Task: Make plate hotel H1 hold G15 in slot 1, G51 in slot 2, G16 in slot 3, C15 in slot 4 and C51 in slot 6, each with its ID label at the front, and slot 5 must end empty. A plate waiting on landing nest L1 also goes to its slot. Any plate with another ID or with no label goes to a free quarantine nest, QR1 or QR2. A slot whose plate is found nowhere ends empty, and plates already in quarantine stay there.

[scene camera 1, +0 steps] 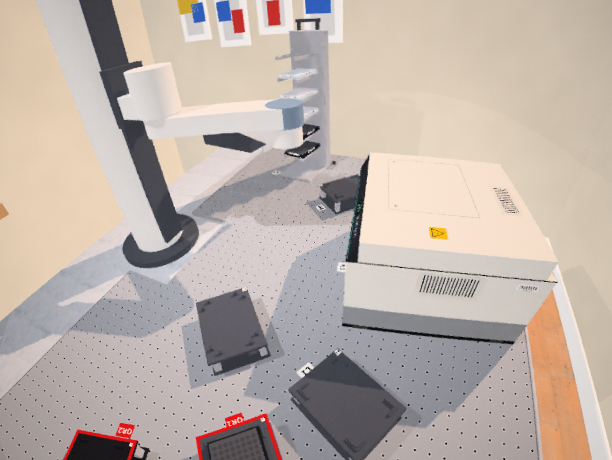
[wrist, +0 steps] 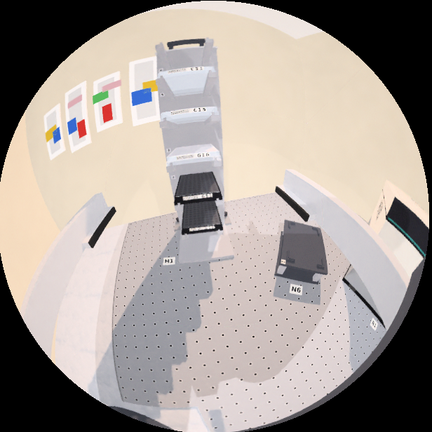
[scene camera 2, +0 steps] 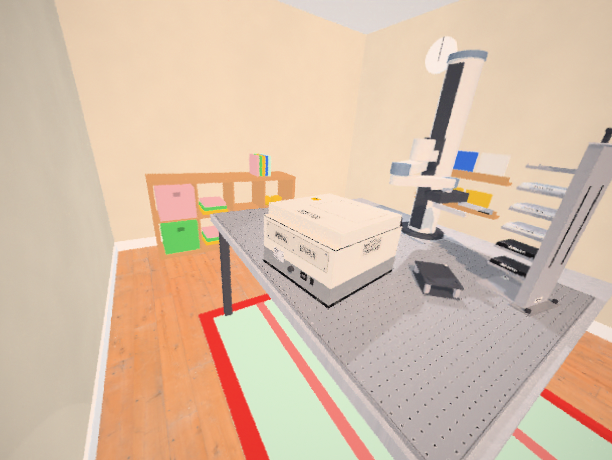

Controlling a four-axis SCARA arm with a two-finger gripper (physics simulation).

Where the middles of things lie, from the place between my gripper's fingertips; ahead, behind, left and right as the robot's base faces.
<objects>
I see the white instrument (scene camera 1: 375, 287) 54 cm ahead of my hand, 26 cm to the right of it and 14 cm below it.
</objects>
